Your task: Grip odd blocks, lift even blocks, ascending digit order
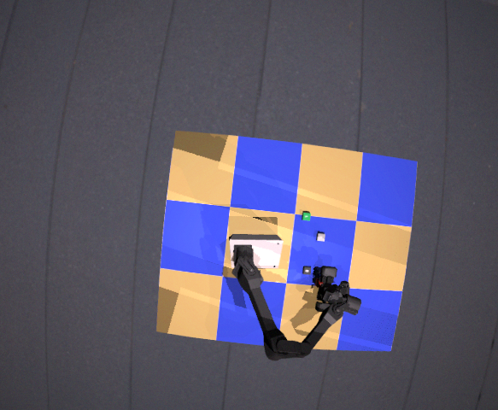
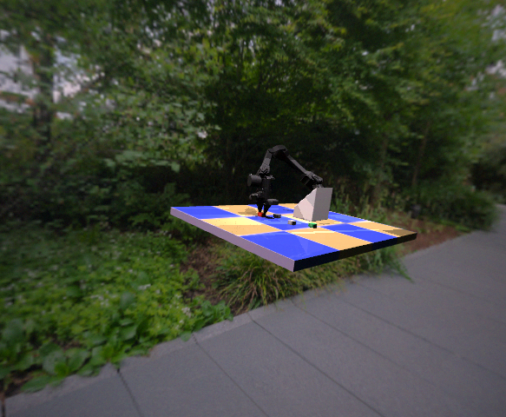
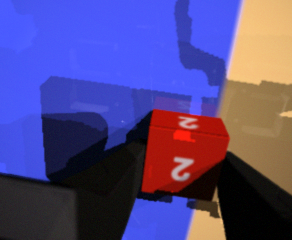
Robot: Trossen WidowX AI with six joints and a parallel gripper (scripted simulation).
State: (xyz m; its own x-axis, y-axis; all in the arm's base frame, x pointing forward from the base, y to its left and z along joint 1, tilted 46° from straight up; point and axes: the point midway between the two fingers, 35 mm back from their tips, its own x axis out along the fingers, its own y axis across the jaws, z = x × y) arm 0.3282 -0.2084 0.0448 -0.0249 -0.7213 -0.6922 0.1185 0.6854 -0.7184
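Right now the grey block is 1 cm behind my gripper tip and 20 cm to the left of it. The rest, counted from my gripper tip: black block: 6 cm behind, 6 cm to the left; then red block: right at my gripper tip; then green block: 7 cm behind, 29 cm to the left.
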